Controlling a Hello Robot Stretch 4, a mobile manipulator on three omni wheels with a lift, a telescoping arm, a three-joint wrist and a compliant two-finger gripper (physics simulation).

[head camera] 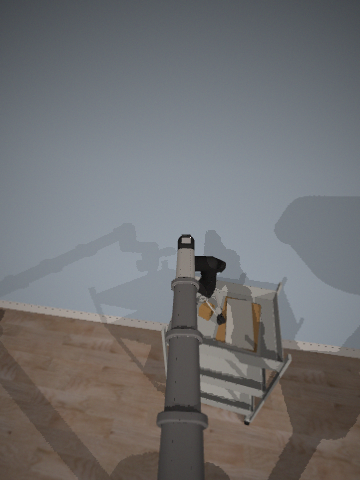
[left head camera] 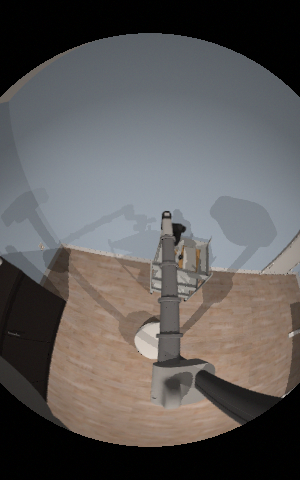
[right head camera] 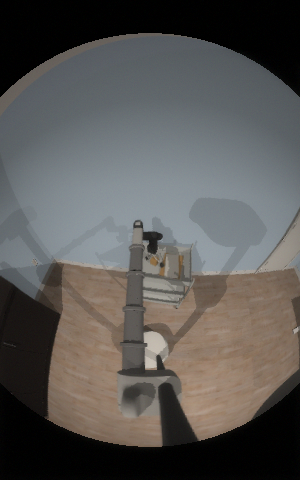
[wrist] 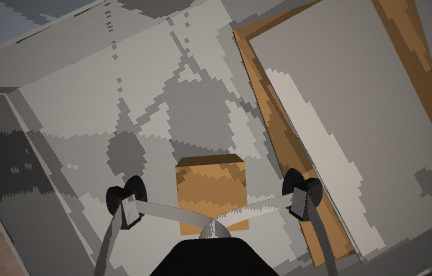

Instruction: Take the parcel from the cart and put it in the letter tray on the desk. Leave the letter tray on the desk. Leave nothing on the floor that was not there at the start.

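Seen in the pictures: gripper, fingertip midpoint: (head camera: pixel 206 314) (right head camera: pixel 154 262) (wrist: pixel 214 188); robot's base, link origin: (left head camera: pixel 154 339) (right head camera: pixel 147 348).
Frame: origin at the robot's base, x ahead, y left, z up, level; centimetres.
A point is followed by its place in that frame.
Note:
A small brown box, which looks like the parcel (head camera: pixel 205 311) {x 68.1, y -8.6, z 68.8 cm} (right head camera: pixel 153 261) {x 67.8, y -8.9, z 68.7 cm} (wrist: pixel 212 192) {x 70.8, y -9.7, z 69.1 cm}, sits on the top tier of the grey cart (head camera: pixel 240 353) {x 50.0, y -20.1, z 70.1 cm} (right head camera: pixel 167 280) {x 50.4, y -18.1, z 68.9 cm} (wrist: pixel 60 62) {x 86.5, y -5.8, z 64.8 cm}. My gripper (head camera: pixel 212 308) (wrist: pixel 214 188) {x 69.8, y -9.4, z 64.0 cm} is open above it. In the wrist view one fingertip is on each side of the box, with a gap to it on both sides. The right fingertip overlaps the edge of a larger brown open box (head camera: pixel 257 320) {x 67.2, y -31.2, z 64.5 cm} (wrist: pixel 270 115) {x 72.1, y -17.4, z 64.5 cm} in the picture. The letter tray and the desk cannot be made out.
A pale flat slab (head camera: pixel 239 322) {x 65.6, y -23.2, z 65.1 cm} (wrist: pixel 350 100) {x 68.9, y -23.7, z 65.1 cm} lies in or on the larger brown box. The cart's raised rim surrounds both boxes, and a wall (head camera: pixel 175 150) {x 100.2, y 4.8, z 125.7 cm} stands behind it. A white round object (left head camera: pixel 147 341) {x -1.6, y 7.5, z 18.7 cm} (right head camera: pixel 156 347) {x 1.8, y -9.0, z 18.7 cm} is near my arm. A dark cabinet (left head camera: pixel 30 325) {x -15.8, y 116.5, z 50.8 cm} stands left.

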